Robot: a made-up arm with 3 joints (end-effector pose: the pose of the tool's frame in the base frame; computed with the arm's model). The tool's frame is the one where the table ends. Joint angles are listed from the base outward.
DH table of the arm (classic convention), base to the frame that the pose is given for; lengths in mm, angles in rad. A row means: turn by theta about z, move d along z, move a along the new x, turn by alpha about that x. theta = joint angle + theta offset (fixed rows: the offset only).
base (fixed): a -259, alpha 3.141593, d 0, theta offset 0.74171
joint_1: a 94.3, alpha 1.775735, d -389, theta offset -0.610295
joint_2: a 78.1, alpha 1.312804, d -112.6, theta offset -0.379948
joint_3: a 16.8, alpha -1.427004, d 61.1, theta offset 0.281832
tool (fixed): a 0, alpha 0, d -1.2, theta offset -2.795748
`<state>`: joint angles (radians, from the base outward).
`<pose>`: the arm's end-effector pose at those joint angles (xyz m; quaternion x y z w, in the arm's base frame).
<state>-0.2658 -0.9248 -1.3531</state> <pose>-0.0641 -0.1129 0.4628 0.1497 -0.1210 -0.9727 0.1298</pose>
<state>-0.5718 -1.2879 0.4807</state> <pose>-0.1053 -0.1119 0.4548 0.8672 -0.0701 -0.4703 0.1481</pose>
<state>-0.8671 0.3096 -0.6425</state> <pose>-0.2096 0.0407 0.4336 0.4742 -0.4647 -0.3670 0.6515</pose>
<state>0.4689 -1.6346 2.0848</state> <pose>-0.1113 -0.2206 0.4075 -0.7030 0.6670 -0.2459 0.0224</pose>
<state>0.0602 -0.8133 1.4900</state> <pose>-0.0774 -0.1331 0.4613 0.8834 -0.3774 0.0252 0.2765</pose>
